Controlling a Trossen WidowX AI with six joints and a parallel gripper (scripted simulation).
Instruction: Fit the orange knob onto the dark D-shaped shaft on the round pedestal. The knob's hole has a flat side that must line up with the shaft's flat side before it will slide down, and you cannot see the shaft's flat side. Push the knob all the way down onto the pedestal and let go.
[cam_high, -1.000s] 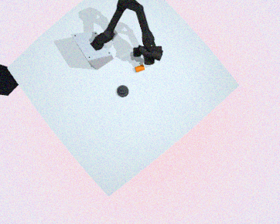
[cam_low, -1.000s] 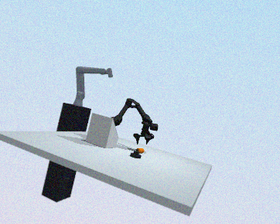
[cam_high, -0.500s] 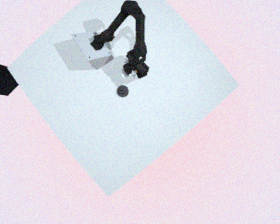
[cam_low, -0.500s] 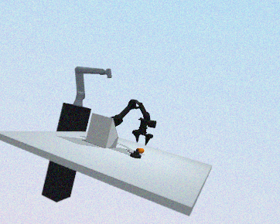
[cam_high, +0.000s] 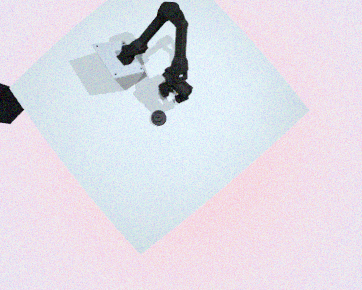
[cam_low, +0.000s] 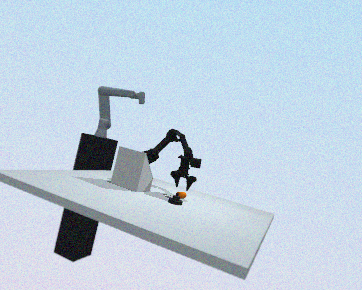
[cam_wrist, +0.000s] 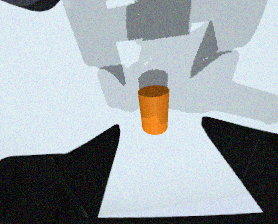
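The orange knob is 1 cm to the left of my gripper tip and 4 cm below it. Round my gripper tip: dark round pedestal 5 cm ahead, 19 cm to the right, 3 cm below.
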